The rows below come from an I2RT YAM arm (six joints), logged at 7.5 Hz.
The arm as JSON. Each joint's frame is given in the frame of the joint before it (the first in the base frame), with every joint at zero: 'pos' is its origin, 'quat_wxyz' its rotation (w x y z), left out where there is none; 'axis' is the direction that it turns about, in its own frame. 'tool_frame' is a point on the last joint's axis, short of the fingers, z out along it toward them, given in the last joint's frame.
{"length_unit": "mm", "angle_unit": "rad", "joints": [
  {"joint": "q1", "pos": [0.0, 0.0, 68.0], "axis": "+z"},
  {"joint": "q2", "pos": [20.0, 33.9, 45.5], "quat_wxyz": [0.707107, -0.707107, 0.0, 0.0], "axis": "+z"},
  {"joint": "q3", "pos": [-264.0, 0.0, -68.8], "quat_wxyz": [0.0, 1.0, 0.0, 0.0], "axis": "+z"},
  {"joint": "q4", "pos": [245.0, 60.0, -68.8], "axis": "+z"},
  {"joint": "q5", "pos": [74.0, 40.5, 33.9], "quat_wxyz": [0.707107, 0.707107, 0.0, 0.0], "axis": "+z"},
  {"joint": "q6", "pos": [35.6, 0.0, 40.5], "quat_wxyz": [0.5, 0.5, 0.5, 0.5], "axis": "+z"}
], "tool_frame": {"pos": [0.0, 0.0, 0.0], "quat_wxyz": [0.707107, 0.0, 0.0, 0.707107]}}
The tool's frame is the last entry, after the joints.
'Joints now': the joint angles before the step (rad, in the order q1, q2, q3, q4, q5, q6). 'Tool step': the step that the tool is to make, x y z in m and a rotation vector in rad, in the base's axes. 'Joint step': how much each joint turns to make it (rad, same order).
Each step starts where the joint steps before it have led.
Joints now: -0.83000, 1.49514, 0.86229, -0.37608, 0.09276, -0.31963
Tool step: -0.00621, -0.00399, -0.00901, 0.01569, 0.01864, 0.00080
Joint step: -0.02644, 0.01688, -0.01781, 0.01275, -0.01129, -0.02513
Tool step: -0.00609, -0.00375, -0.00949, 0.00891, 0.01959, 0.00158
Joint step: -0.02508, 0.01828, -0.02022, 0.02123, -0.00557, -0.02774
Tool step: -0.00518, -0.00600, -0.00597, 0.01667, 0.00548, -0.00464
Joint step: -0.02899, 0.02153, -0.00204, 0.00836, -0.01733, -0.01821
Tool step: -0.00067, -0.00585, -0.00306, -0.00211, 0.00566, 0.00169
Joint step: -0.01428, 0.02272, 0.00893, 0.01298, -0.00270, -0.01679
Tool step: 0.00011, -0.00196, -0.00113, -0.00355, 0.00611, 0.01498
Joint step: -0.00405, 0.00846, 0.00338, 0.00534, -0.00310, -0.02008
